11 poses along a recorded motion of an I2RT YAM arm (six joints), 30 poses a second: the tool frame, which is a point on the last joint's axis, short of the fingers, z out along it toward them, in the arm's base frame.
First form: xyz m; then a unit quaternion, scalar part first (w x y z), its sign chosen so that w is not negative.
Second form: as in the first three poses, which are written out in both.
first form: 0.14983, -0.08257, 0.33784, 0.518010, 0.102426, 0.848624, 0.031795
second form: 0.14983, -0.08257, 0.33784, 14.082, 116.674, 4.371
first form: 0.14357, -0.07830, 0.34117, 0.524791, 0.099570, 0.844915, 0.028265
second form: 0.14357, -0.07830, 0.34117, 13.650, 115.826, 3.875
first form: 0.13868, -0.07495, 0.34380, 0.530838, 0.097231, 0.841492, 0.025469
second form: 0.13868, -0.07495, 0.34380, 13.294, 115.058, 3.482
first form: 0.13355, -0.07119, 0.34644, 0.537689, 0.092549, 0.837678, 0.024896
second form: 0.13355, -0.07119, 0.34644, 12.617, 114.202, 3.394
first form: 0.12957, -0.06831, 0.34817, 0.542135, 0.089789, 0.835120, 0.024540
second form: 0.12957, -0.06831, 0.34817, 12.218, 113.638, 3.339
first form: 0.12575, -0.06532, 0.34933, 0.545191, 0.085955, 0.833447, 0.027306
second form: 0.12575, -0.06532, 0.34933, 11.681, 113.263, 3.711
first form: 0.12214, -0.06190, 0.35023, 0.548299, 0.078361, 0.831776, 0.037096
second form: 0.12214, -0.06190, 0.35023, 10.635, 112.888, 5.035
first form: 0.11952, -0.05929, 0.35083, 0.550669, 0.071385, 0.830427, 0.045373
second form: 0.11952, -0.05929, 0.35083, 9.679, 112.592, 6.152
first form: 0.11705, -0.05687, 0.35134, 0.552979, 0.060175, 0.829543, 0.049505
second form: 0.11705, -0.05687, 0.35134, 8.151, 112.362, 6.705
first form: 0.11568, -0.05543, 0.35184, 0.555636, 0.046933, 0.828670, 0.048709
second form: 0.11568, -0.05543, 0.35184, 6.350, 112.118, 6.590
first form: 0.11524, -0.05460, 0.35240, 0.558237, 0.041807, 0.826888, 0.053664
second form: 0.11524, -0.05460, 0.35240, 5.650, 111.755, 7.253
